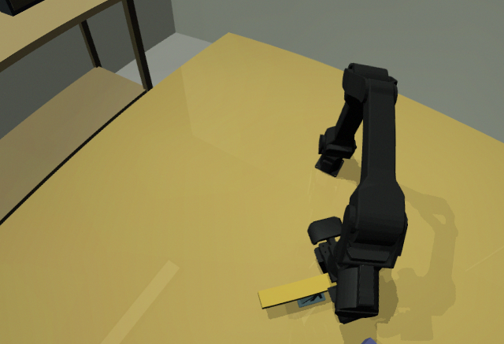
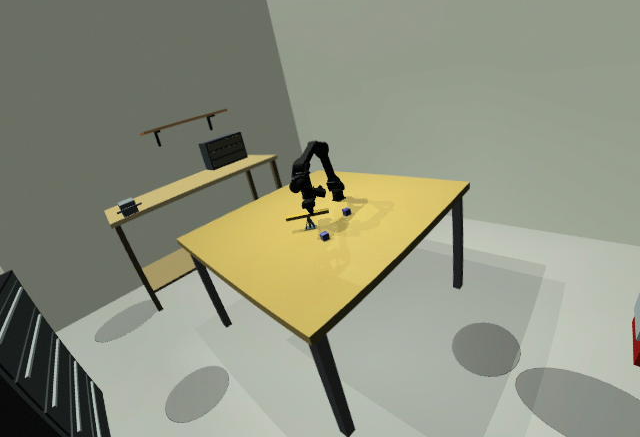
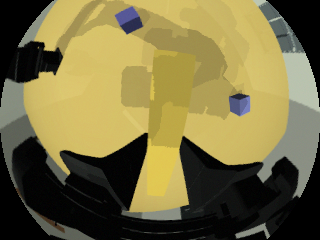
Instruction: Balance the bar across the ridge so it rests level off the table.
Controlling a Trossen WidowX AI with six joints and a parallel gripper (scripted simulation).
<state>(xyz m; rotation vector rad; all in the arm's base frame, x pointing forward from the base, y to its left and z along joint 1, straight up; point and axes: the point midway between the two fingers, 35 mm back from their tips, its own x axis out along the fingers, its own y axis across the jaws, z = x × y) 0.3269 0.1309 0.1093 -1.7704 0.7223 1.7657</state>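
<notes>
Now: gripper tip 2 cm short of the yellow bar and 2 cm to the left of it.
</notes>
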